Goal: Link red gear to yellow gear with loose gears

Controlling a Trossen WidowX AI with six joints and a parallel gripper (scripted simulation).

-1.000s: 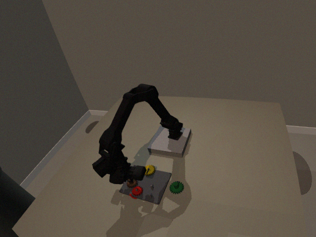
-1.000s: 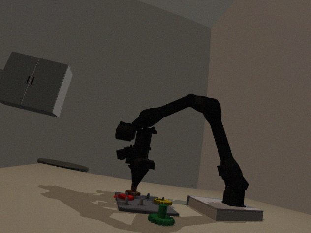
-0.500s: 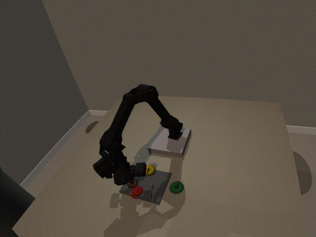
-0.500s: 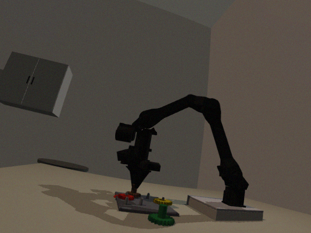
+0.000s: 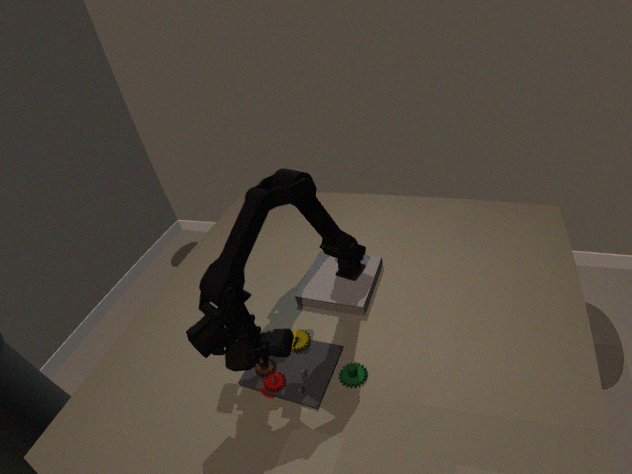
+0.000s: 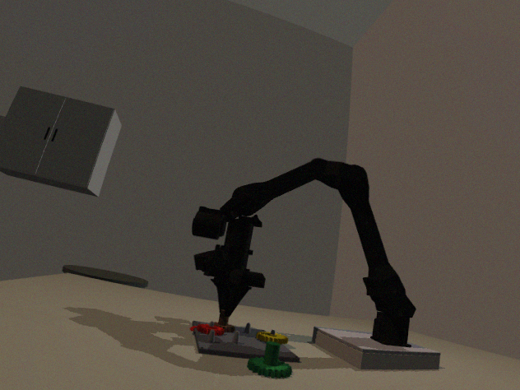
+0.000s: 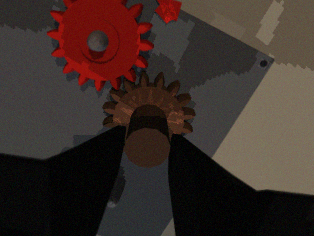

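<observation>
The brown gear lies 1 cm below my gripper tip. Round my gripper tip: yellow gear (10 cm behind, 3 cm to the left, 2 cm below); red gear (4 cm to the left, 2 cm below, 2 cm ahead); green gear (20 cm to the left, 8 cm behind, 2 cm below).
</observation>
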